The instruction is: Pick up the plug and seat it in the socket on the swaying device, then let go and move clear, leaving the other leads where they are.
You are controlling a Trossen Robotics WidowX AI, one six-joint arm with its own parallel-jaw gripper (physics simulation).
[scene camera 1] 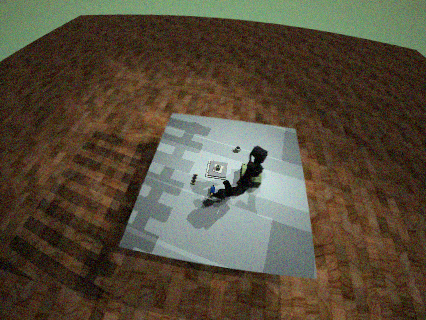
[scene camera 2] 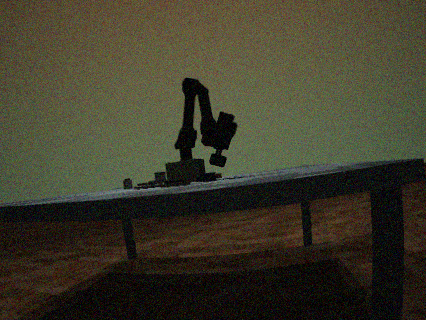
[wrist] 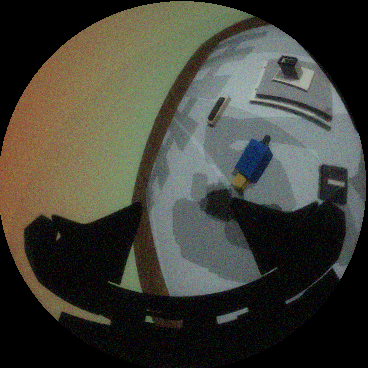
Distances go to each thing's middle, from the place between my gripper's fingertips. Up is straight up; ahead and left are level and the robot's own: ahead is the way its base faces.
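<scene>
There's a device with socket (wrist: 283, 82) that's 260 mm to the right of my hand, 70 mm below it and 30 mm behind it. With the blue plug (wrist: 256, 156), my hand is 10 mm short of it, 70 mm to the left of it and 90 mm above it. Of the things named here, going by their middles, the blue plug is the nearest to my hand.
</scene>
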